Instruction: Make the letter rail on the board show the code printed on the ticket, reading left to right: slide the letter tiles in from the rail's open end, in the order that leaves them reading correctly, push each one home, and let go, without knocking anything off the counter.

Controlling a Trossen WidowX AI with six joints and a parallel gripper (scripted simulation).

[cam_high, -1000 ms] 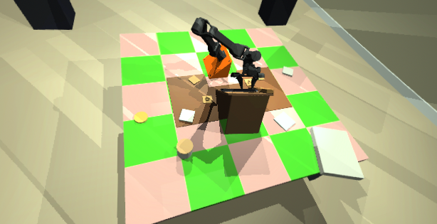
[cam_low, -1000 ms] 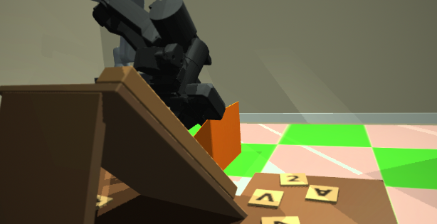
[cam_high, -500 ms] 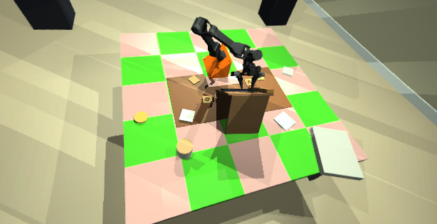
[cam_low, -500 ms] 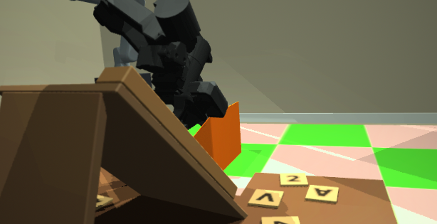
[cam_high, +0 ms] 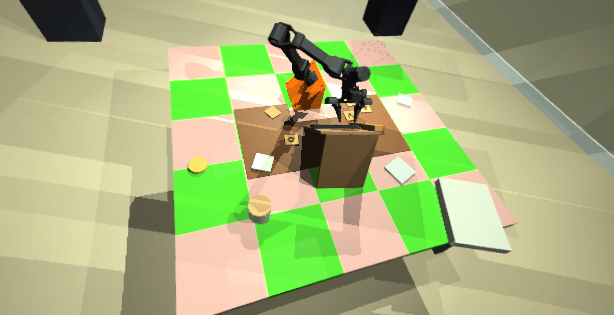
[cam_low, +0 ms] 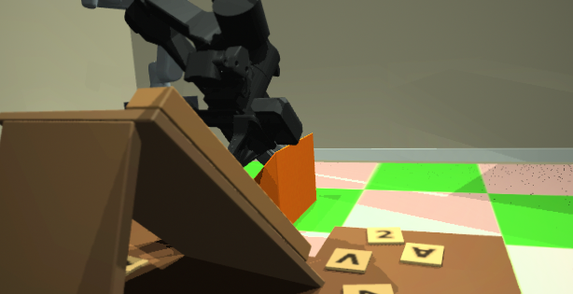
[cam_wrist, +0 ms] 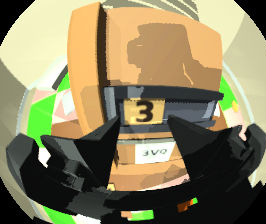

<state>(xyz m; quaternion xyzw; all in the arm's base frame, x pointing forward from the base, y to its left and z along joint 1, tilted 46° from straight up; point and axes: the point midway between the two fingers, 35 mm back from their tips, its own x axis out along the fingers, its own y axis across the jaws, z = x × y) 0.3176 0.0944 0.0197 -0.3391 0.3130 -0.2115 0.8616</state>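
My gripper tip is 1 cm short of the tan tile and 1 cm above it. Round my gripper tip: ticket (9 cm below, 5 cm behind, 2 cm to the right); white slab (42 cm to the left, 42 cm ahead, 15 cm below).
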